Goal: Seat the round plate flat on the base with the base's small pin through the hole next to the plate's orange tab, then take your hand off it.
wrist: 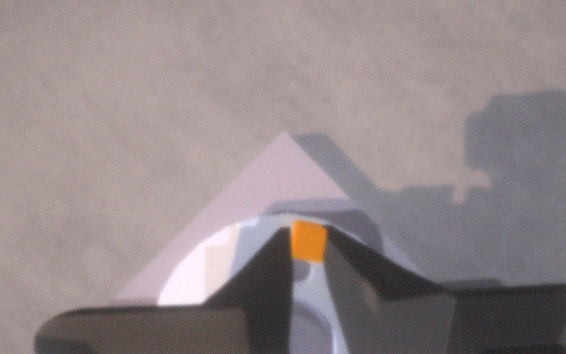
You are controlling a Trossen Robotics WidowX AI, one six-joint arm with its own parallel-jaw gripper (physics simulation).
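Places are measured from the arm's base along level axes (x ahead, y left, z up), in centimetres.
Pixels of known places: gripper, fingertip midpoint: (305,236).
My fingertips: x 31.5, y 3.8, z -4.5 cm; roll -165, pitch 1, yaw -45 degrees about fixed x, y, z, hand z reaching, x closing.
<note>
For each thing: its middle in the pictures, then the offset to it from my fingertips. "spot": a spot on its surface instead. Level surfaces: height alone.
- round white plate, surface spot: (181,280) spot: dy +2.5, dx -4.6, dz +0.2 cm
- pale pink base, body centre: (281,331) dy -2.3, dx -4.0, dz -1.1 cm
- plate's orange tab, body centre: (307,239) dy +0.0, dx +0.1, dz +0.7 cm
- small hole, surface spot: (301,271) spot: dy -1.1, dx -1.4, dz -0.8 cm
- grey-brown table top, its level: dz -3.2 cm
The round white plate (181,280) is at the lower middle of the wrist view, over the pale pink base (280,172), whose corner points up the view. The plate's orange tab (308,242) stands between the two dark fingertips. My gripper (305,236) is shut on this tab. The small hole (301,271) next to the tab shows as a grey-purple disc, partly covered by the left finger. I cannot tell whether the pin is in it, or whether the plate lies flat. A larger round opening shows below it, partly hidden by the fingers.
The grey-brown table top (150,75) surrounds the base. A dark shadow (520,140) of the arm falls on the table at the right, and another shadow crosses the base beside the plate's upper edge. The fingers hide the lower part of the view.
</note>
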